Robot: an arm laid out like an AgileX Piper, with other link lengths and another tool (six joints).
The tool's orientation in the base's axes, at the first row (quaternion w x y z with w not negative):
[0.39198 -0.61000 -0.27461 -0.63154]
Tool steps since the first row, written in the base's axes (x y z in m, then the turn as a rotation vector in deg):
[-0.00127 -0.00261 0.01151 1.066 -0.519 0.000]
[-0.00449 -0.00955 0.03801 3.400 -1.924 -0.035]
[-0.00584 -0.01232 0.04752 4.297 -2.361 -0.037]
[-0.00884 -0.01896 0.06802 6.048 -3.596 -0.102]
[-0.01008 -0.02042 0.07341 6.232 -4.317 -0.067]
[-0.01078 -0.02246 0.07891 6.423 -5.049 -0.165]
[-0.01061 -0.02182 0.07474 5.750 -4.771 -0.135]
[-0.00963 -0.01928 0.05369 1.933 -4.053 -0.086]
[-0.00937 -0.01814 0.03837 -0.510 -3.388 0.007]
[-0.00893 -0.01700 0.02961 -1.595 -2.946 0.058]
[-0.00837 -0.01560 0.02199 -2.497 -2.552 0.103]
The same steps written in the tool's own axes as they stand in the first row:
[0.01170 -0.00115 -0.00165 0.138 1.166 0.164]
[0.03877 -0.00355 -0.00638 0.449 3.870 0.297]
[0.04851 -0.00441 -0.00842 0.563 4.851 0.434]
[0.06963 -0.00600 -0.01341 0.787 6.983 0.380]
[0.07511 -0.00695 -0.01474 0.946 7.521 -0.109]
[0.08083 -0.00714 -0.01623 0.976 8.090 -0.617]
[0.07662 -0.00680 -0.01605 0.927 7.376 -0.758]
[0.05552 -0.00460 -0.01562 0.664 3.812 -2.280]
[0.04024 -0.00299 -0.01614 0.523 1.412 -3.078]
[0.03145 -0.00209 -0.01588 0.447 0.265 -3.310]
[0.02374 -0.00138 -0.01521 0.381 -0.703 -3.481]

